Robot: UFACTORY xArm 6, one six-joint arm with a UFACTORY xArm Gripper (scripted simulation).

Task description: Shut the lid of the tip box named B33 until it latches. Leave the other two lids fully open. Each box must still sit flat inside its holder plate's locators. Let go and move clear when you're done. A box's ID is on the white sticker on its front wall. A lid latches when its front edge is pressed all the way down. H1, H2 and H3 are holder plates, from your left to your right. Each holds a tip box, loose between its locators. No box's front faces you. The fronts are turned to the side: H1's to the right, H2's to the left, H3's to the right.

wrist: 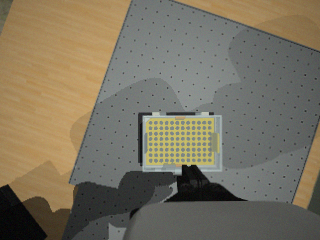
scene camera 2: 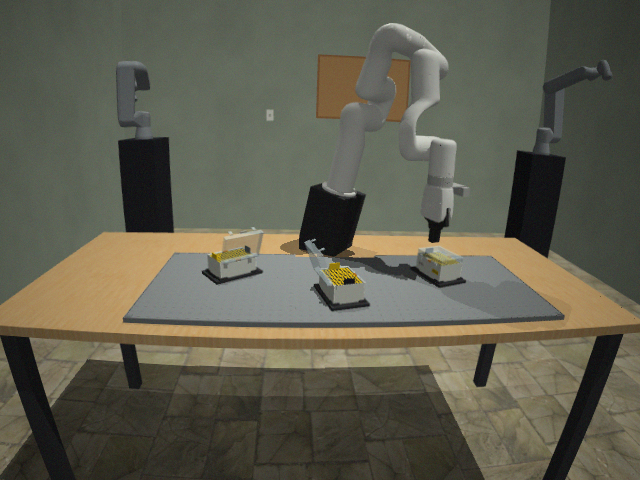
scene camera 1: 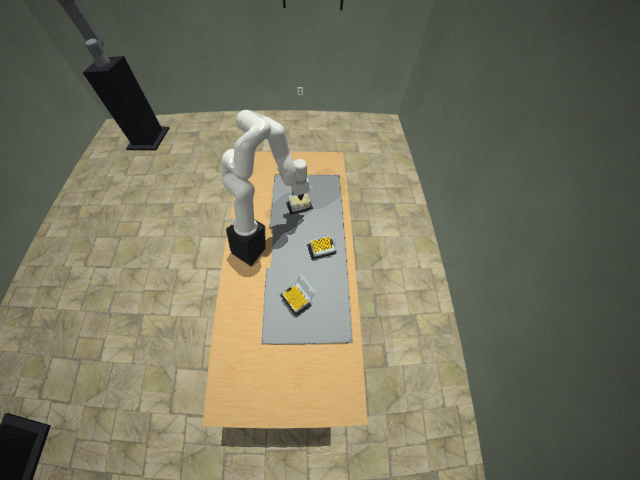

Labels:
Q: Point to a tip box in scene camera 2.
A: At 349, 293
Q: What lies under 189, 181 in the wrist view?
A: My gripper.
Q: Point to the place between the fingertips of my gripper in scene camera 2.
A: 433, 241

